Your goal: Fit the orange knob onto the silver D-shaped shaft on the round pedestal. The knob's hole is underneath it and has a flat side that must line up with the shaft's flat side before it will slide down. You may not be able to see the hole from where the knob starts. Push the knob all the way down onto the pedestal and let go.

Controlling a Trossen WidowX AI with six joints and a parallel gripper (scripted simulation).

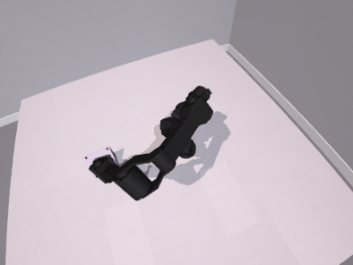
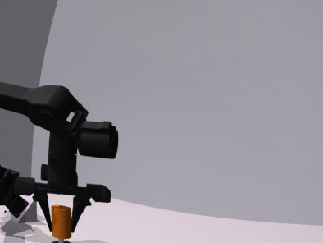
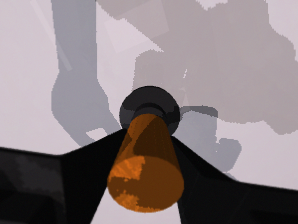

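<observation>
My gripper tip is 30 mm below the orange knob. The rest, counted from my gripper tip: round pedestal 40 mm below.
</observation>
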